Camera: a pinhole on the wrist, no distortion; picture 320 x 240 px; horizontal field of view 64.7 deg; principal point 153.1 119.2 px. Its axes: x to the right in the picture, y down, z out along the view. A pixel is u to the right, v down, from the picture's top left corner.
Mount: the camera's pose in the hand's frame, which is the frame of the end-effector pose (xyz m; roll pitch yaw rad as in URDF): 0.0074 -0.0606 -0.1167 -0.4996 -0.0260 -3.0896
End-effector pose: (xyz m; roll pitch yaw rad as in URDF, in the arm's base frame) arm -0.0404 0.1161 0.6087 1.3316 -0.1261 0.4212
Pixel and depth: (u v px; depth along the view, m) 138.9 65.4 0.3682
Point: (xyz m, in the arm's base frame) 0.1233 -0.1129 0.5109
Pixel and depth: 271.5 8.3 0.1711
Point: -0.0578 0.0113 0.5395
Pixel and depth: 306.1 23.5 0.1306
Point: -0.0749 0.0538 0.5252
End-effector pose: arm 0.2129 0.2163 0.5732 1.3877 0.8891 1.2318
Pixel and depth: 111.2 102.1 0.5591
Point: 0.5950 -0.0106 0.3412
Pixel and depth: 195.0 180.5 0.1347
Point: 0.1854 0.0938 0.4815
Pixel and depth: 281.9 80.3 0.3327
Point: 0.3658 -0.0541 0.5978
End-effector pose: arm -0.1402 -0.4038 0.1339 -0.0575 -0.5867 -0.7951
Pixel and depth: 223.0 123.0 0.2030
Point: -0.3040 -0.4643 0.1712
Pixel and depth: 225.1 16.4 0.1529
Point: -0.2347 -0.4193 0.1609
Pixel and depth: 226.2 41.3 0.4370
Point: -0.4315 -0.3039 0.3629
